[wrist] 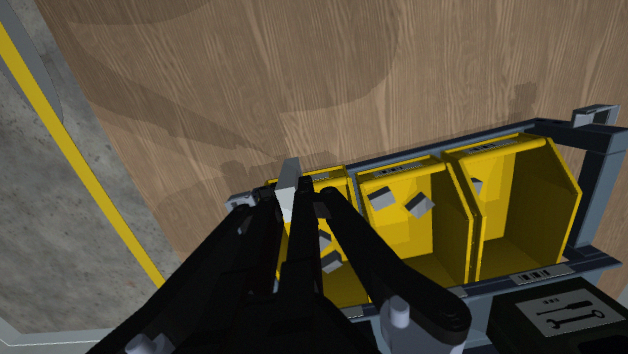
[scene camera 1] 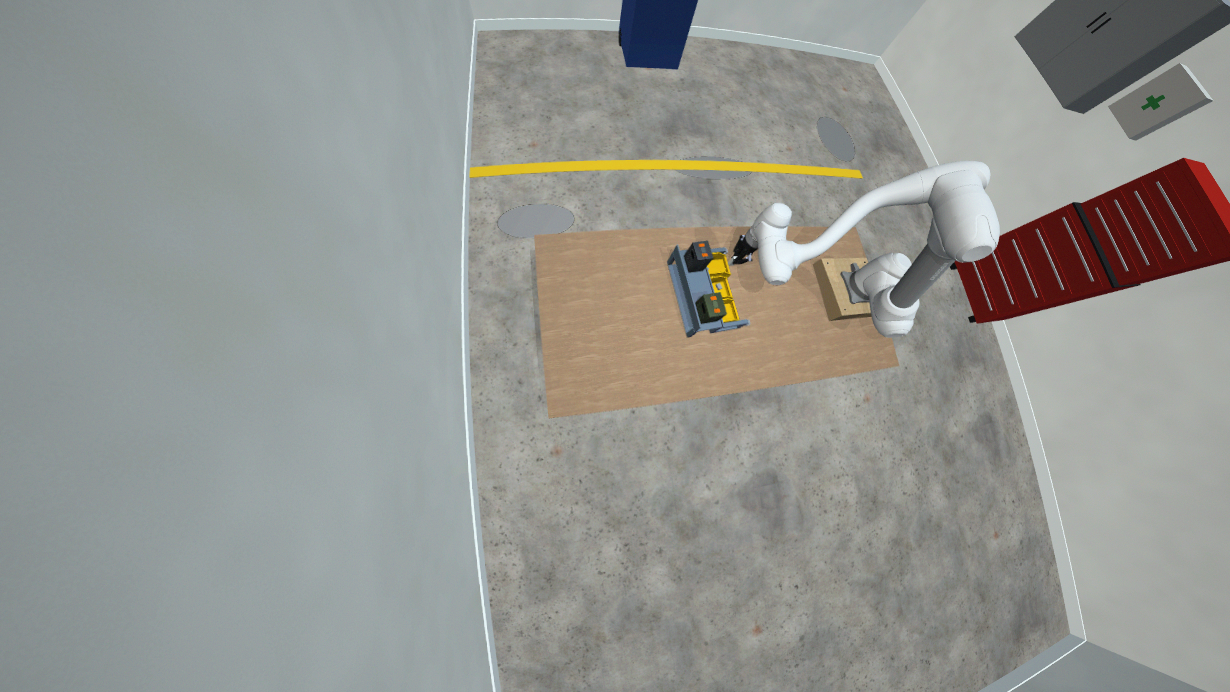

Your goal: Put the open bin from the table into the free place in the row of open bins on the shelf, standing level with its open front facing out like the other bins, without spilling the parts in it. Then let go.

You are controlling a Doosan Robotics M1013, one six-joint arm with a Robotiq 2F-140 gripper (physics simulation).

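Frame: origin at the arm's base, x ahead, y left, z up, level; metres.
Seen in the pictures: gripper, between the fingertips: (wrist: pixel 294 170) (scene camera 1: pixel 730 264); arm's base, origin of its link: (scene camera 1: pixel 858 287).
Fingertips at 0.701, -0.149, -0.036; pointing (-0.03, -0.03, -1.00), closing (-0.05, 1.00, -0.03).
Note:
Offsets run from my fingertips to a thing's top centre, as dx, dy, dz. "spot": to the spot under its first point. Level surfaces: height alone.
A blue-grey shelf (scene camera 1: pixel 684 297) (wrist: pixel 593 198) stands on the wooden table @(dz -0.045) (scene camera 1: pixel 619 343) (wrist: pixel 263 88). Three yellow open bins stand side by side in it, open fronts toward me. The left bin @(spot: +0.182, +0.037, +0.007) (wrist: pixel 344 286) is largely hidden behind my fingers and holds a grey part @(+0.165, +0.023, -0.014) (wrist: pixel 331 261). The middle bin @(spot: +0.139, +0.145, -0.036) (wrist: pixel 408 233) holds two grey parts @(spot: +0.063, +0.100, -0.021) (wrist: pixel 381 198). The right bin @(spot: +0.102, +0.289, -0.016) (wrist: pixel 522 206) shows one grey part @(+0.068, +0.216, -0.021) (wrist: pixel 476 185). My gripper (wrist: pixel 294 170) (scene camera 1: pixel 742 249) is shut, with its fingertips at the top rim of the left bin. I cannot tell whether they touch it.
Two dark green toolboxes @(spot: +0.228, +0.029, +0.177) (scene camera 1: pixel 700 251) @(+0.194, +0.253, +0.154) (scene camera 1: pixel 710 306) sit on top of the shelf; one shows in the wrist view (wrist: pixel 567 317). A red cabinet (scene camera 1: pixel 1101 249) stands behind the arm's base (scene camera 1: pixel 838 289). A yellow floor line (scene camera 1: pixel 662 168) (wrist: pixel 65 140) runs past the table.

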